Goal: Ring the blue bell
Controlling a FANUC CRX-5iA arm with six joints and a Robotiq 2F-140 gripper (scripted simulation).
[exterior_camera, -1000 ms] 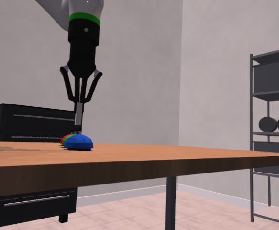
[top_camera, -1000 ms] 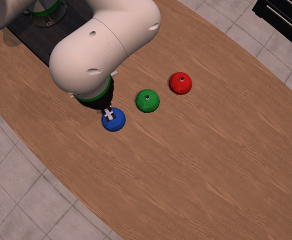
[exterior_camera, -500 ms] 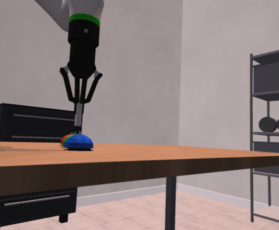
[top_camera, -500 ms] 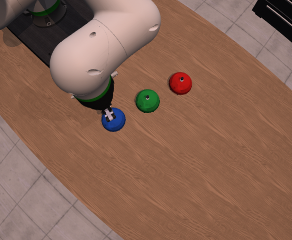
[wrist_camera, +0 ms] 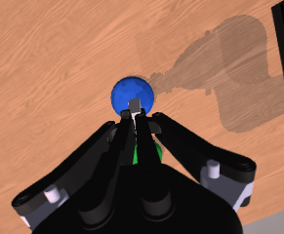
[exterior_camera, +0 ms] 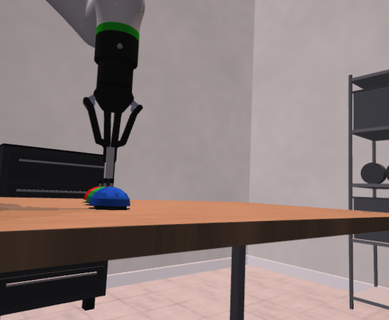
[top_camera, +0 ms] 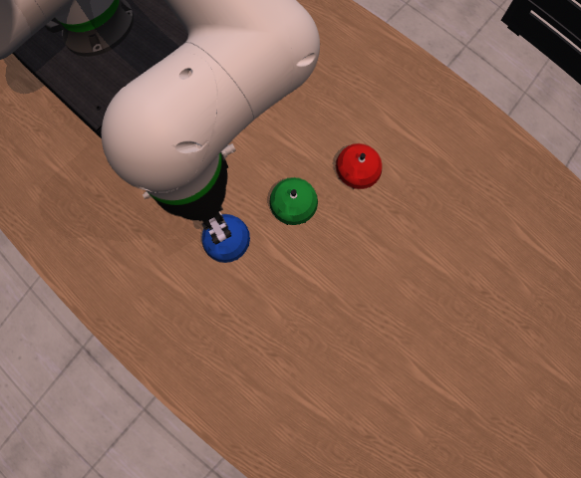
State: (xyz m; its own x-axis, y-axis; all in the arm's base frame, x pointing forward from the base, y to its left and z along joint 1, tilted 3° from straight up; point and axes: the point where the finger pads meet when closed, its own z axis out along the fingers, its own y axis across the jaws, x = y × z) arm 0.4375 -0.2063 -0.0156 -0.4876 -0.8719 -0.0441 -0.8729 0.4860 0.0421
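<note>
Right now the blue bell is 6 cm below my hand and 1 cm ahead of it. From my hand the other things lie so: green bell 11 cm to the left, 7 cm ahead, 6 cm below; then red bell 23 cm to the left, 14 cm ahead, 6 cm below.
</note>
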